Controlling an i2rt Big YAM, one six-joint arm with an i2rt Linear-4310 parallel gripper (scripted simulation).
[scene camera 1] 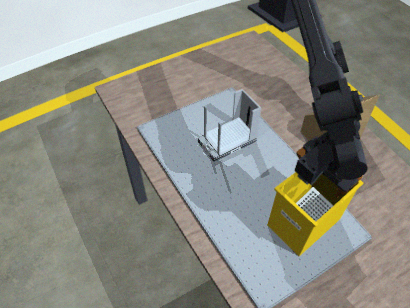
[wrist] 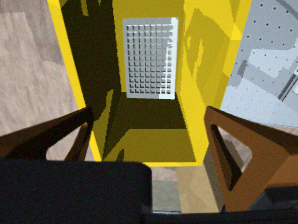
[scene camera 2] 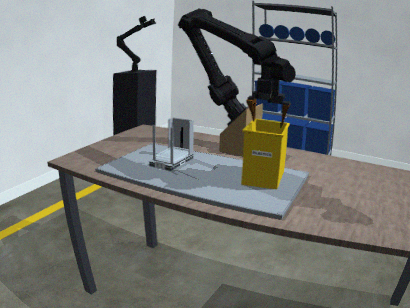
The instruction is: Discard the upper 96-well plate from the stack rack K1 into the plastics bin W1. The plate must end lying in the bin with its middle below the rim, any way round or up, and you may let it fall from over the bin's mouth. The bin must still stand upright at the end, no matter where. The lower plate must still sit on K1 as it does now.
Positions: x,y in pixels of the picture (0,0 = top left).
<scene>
A yellow plastics bin W1 shows in scene camera 1, in the wrist view (pixel 157 132) and in scene camera 2. One and the same spot on the yellow plastics bin W1: (scene camera 2: pixel 263 140) is (scene camera 1: pixel 294 211).
</scene>
